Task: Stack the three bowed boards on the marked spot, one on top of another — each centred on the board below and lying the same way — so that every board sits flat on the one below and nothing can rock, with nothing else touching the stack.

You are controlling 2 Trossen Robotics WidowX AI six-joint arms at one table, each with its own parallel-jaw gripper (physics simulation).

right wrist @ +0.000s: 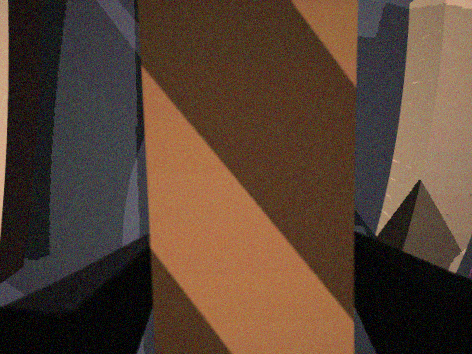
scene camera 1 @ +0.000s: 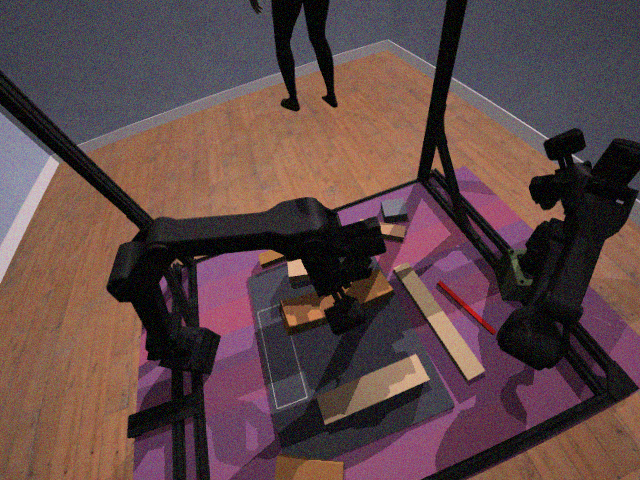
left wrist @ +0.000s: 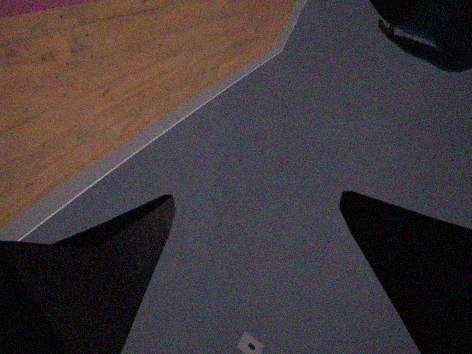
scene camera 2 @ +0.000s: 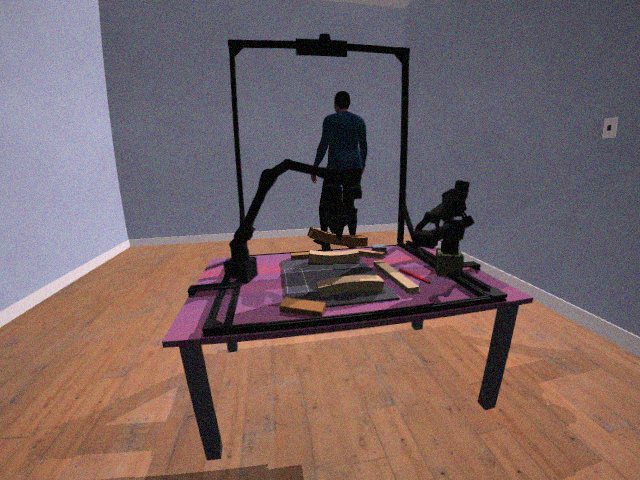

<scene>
My right gripper shows in the right wrist view [250, 243], in scene camera 1 and in scene camera 2; in the left wrist view it is out of frame. The same spot on a marked spot: [right wrist: 91, 114] is [scene camera 2: 337, 266]. The same spot on my right gripper: [scene camera 1: 346, 314] is [scene camera 2: 342, 215].
</scene>
